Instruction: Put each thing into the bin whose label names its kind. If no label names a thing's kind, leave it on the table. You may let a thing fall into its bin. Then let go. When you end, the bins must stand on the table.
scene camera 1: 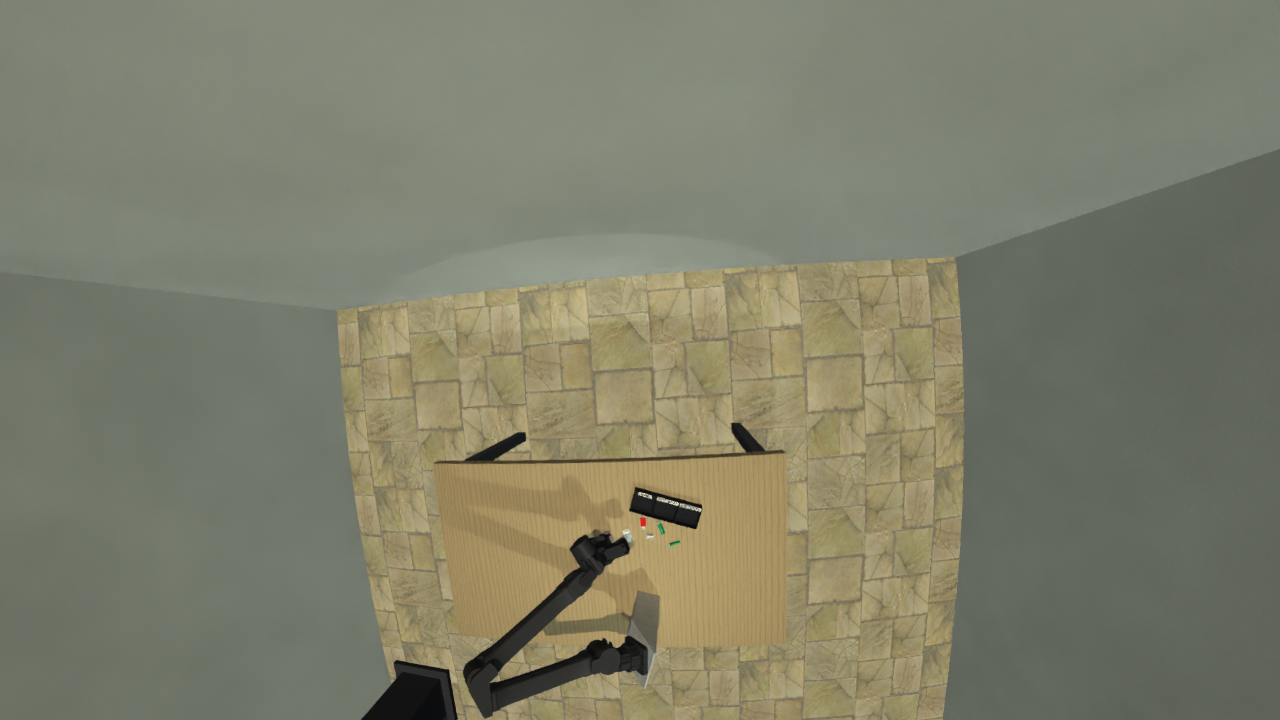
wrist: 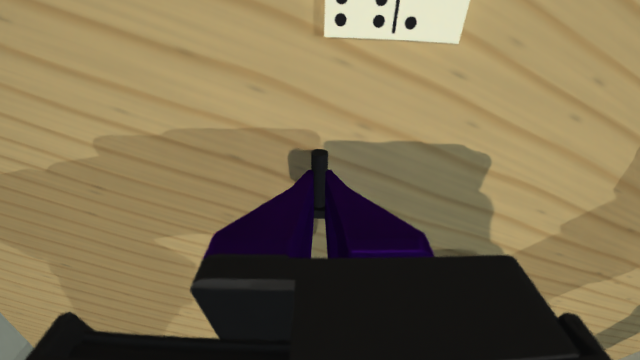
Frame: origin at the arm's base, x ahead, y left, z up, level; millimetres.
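Seen in the pictures: gripper, fingertip midpoint: (scene camera 1: 606, 535) (wrist: 319, 180); arm's base, origin of the base link: (scene camera 1: 637, 654).
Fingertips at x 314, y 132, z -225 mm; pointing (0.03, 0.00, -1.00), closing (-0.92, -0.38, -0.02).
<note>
Offsets run from my fingertips to a thing's top centre. "spot": to the spot under its first point. Level surfaces: height alone.
My gripper (scene camera 1: 608, 537) (wrist: 319, 180) has purple fingers. In the wrist view they are shut on a black bolt {0 mm ahead, 0 mm left, 11 mm up} (wrist: 319, 159), whose shaft points away from the hand, low over the table. A white domino {spot: 10 mm back, 84 mm right, 4 mm up} (wrist: 435, 20) with black dots lies ahead of the fingertips. In the scene view, a row of three black bins, left (scene camera 1: 640, 505), middle (scene camera 1: 663, 511) and right (scene camera 1: 687, 517), stands on the table; their white labels are too small to read. In front lie a red thing {53 mm ahead, 142 mm right, 5 mm up} (scene camera 1: 642, 522), two green things {39 mm ahead, 207 mm right, 12 mm up} (scene camera 1: 661, 529) {25 mm back, 257 mm right, 8 mm up} (scene camera 1: 674, 542) and small white things {2 mm ahead, 167 mm right, 9 mm up} (scene camera 1: 649, 536) {spot: 6 mm ahead, 81 mm right, 5 mm up} (scene camera 1: 627, 535).
The wooden table {2 mm down} (scene camera 1: 733, 573) stands on a stone-patterned floor. My black arm (scene camera 1: 537, 617) reaches over its left half from the front. A grey plate (scene camera 1: 645, 613) is at the table's front edge, by the arm's base. A black post (scene camera 1: 411, 694) stands at the lower left.
</note>
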